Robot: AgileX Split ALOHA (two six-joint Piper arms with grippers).
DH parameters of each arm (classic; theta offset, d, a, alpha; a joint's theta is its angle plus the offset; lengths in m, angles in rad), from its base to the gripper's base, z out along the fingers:
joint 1: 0 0.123 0 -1.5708
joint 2: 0.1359 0 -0.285 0
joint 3: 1.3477 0 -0.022 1.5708
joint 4: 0 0.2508 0 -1.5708
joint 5: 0 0 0.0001 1.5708
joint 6: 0 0.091 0 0
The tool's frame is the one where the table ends.
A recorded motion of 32 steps. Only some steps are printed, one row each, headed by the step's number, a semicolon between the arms.
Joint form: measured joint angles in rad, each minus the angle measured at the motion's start. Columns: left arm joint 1, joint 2, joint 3, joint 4, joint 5, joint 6; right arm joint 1, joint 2, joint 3, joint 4, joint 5, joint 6.
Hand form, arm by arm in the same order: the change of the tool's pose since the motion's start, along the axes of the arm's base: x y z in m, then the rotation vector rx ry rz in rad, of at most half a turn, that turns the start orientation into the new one. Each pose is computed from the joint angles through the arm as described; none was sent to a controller.
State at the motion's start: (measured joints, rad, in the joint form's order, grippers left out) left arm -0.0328 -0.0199 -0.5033 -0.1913 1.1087 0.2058; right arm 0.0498 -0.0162 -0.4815 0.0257 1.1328 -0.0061
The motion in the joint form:
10: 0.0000 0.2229 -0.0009 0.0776 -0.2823 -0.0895; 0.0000 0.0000 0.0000 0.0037 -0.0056 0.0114
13: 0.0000 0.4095 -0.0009 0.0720 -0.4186 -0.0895; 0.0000 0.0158 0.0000 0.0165 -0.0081 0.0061
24: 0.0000 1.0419 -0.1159 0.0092 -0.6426 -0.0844; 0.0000 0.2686 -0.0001 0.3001 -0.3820 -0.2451
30: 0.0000 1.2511 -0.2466 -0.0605 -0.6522 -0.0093; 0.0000 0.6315 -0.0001 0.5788 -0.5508 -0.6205
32: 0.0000 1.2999 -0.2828 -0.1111 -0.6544 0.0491; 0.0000 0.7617 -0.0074 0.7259 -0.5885 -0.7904
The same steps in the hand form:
10: 0.0486 0.0063 0.0194 -0.0340 -0.0448 0.1139; 0.0002 0.0003 0.0004 0.0132 -0.0047 -0.0040
13: 0.0864 0.0058 0.0200 -0.0390 0.0069 0.1285; 0.0026 0.0015 0.0008 0.0188 0.0088 0.0056
24: 0.2069 0.0013 -0.0118 -0.0665 0.3060 0.1674; 0.0566 0.0206 0.0282 0.0853 -0.1374 0.1813
30: 0.2540 -0.0029 -0.0166 -0.0679 0.3698 0.1404; 0.1241 0.0326 0.0167 0.0623 -0.0203 0.3069
32: 0.2661 -0.0052 -0.0172 -0.0708 0.3747 0.1165; 0.1472 0.0375 0.0088 0.0750 0.0170 0.3520

